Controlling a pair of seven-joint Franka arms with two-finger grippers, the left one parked.
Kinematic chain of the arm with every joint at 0, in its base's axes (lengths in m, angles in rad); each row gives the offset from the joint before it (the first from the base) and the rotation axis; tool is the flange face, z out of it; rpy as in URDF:
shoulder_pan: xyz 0 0 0.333 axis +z
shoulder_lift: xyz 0 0 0 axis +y
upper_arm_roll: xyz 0 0 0.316 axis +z
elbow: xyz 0.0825 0 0 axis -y
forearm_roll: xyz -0.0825 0 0.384 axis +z
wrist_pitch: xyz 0 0 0 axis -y
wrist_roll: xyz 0.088 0 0 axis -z
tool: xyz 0 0 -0.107 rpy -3.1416 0 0
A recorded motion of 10 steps. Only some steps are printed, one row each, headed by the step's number.
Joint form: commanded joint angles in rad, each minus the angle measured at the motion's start. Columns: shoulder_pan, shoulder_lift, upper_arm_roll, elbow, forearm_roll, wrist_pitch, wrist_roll.
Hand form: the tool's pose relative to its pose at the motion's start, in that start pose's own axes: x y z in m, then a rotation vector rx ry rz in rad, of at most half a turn. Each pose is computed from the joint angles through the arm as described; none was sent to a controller.
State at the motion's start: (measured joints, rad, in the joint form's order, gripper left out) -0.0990 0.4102 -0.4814 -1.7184 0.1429 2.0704 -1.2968
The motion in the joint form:
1: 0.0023 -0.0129 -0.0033 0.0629 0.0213 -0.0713 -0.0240
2: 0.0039 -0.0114 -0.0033 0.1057 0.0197 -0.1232 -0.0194
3: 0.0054 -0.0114 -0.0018 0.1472 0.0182 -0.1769 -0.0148
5: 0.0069 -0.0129 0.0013 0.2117 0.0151 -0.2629 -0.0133
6: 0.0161 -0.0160 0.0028 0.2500 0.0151 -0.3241 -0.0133
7: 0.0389 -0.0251 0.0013 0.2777 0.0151 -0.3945 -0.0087
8: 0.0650 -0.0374 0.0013 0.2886 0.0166 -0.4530 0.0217
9: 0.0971 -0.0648 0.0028 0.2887 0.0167 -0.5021 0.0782
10: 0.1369 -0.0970 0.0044 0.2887 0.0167 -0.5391 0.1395
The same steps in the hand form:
1: 0.0056 0.0030 -0.0309 0.0048 0.0283 -0.0218
2: 0.0101 0.0039 -0.0456 0.0155 0.0260 -0.0260
3: 0.0148 0.0034 -0.0605 0.0282 0.0239 -0.0313
5: 0.0212 0.0010 -0.0844 0.0491 0.0196 -0.0452
6: 0.0289 -0.0046 -0.0996 0.0695 0.0167 -0.0620
7: 0.0406 -0.0166 -0.1135 0.1028 0.0098 -0.0837
8: 0.0529 -0.0309 -0.1225 0.1386 0.0020 -0.0819
9: 0.0654 -0.0490 -0.1362 0.1646 -0.0009 -0.0605
10: 0.0806 -0.0694 -0.1536 0.1760 0.0013 -0.0425

